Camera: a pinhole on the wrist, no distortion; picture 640 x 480 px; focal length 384.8 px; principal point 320.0 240.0 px. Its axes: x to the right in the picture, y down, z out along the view. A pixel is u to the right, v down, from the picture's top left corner.
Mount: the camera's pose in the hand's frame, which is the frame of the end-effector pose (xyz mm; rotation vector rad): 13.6 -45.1 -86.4 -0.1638 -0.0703 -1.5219
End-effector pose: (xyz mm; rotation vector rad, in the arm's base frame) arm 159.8 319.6 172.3 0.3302 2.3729 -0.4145
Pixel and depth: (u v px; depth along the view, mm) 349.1 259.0 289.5
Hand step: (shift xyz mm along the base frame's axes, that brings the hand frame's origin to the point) 79.5 -92.0 -168.6
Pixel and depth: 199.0 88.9 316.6
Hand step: 234.3 -7.5 -108.5
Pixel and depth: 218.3 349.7 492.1
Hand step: 150.5 29.4 -414.1
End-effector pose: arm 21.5 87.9 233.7 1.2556 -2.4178 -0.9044
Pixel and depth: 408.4 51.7 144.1
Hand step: 33.0 39.0 -85.6
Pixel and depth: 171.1 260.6 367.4
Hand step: -250.3 129.8 -100.6
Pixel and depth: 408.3 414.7 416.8
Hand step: -253.6 -83.7 -306.0
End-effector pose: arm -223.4 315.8 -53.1 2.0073 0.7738 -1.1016
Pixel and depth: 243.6 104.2 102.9
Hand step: -23.0 -8.3 6.8
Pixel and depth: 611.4 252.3 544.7
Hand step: -476.0 -187.9 -377.9
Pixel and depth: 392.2 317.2 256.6
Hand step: -79.2 -94.7 -152.6
